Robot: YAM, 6 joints.
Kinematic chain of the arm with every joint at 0, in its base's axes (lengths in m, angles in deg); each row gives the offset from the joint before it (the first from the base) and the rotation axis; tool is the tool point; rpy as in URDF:
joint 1: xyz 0 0 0.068 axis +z
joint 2: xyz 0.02 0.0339 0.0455 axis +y
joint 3: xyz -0.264 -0.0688 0 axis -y
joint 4: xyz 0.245 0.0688 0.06 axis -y
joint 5: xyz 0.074 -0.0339 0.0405 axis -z
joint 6: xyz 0.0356 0 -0.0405 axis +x
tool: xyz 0 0 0 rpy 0 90 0
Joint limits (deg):
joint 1: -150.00..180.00
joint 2: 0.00..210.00
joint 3: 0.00..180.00
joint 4: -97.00..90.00
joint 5: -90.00..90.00
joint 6: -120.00..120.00
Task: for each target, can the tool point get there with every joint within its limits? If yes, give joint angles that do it. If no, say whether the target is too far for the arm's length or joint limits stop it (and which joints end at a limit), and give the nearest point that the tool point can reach.
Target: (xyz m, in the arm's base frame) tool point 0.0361 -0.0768 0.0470
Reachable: yes | joints -84.19 123.14 20.49 -55.73 -52.13 41.56
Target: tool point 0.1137 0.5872 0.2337
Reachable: yes | joints 76.69 150.65 141.07 -6.45 -43.57 48.04
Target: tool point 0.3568 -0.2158 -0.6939
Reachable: no: too far | nearest point 0.2876 -0.1740 -0.3696 | short by 0.334 m
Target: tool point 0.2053 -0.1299 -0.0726
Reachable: yes | joints -26.21 147.65 56.35 -33.25 46.65 62.50
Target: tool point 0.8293 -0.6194 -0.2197
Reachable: no: too far | nearest point 0.4924 -0.3678 -0.0817 | short by 0.443 m
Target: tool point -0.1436 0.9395 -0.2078
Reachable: no: too far | nearest point -0.0924 0.6045 -0.0908 | short by 0.358 m
